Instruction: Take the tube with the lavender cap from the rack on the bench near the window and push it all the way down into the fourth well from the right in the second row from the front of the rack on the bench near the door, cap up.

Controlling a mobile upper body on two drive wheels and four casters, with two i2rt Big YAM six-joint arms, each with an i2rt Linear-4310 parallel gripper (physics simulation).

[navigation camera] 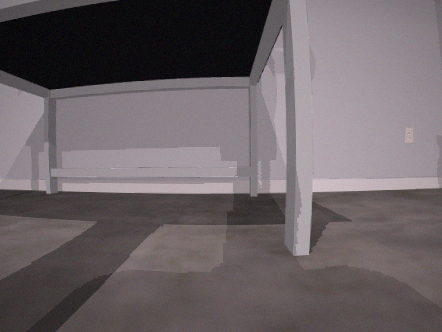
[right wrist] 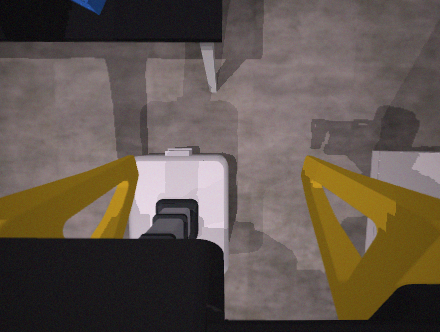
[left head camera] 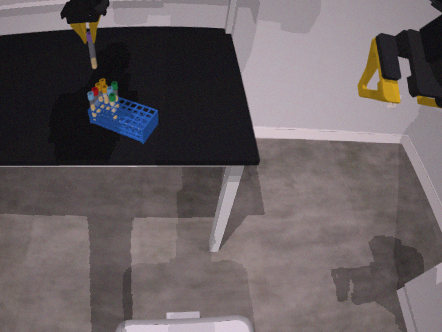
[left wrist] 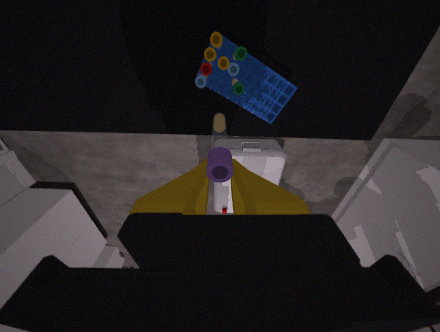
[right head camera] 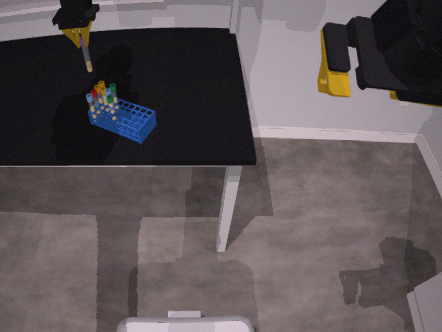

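The tube with the lavender cap is held cap up, slightly tilted, its tan lower end hanging free. My left gripper is shut on it at the cap, above the black bench and behind the rack in the head views. A blue rack stands at an angle on the bench. Its left part holds several tubes with orange, red, green and light blue caps; wells at its right end are empty. My right gripper is open and empty, off to the right of the bench.
The black bench top ends at a right edge, with a pale leg below. The robot's white base shows in the right wrist view. A pale wall stands behind the bench.
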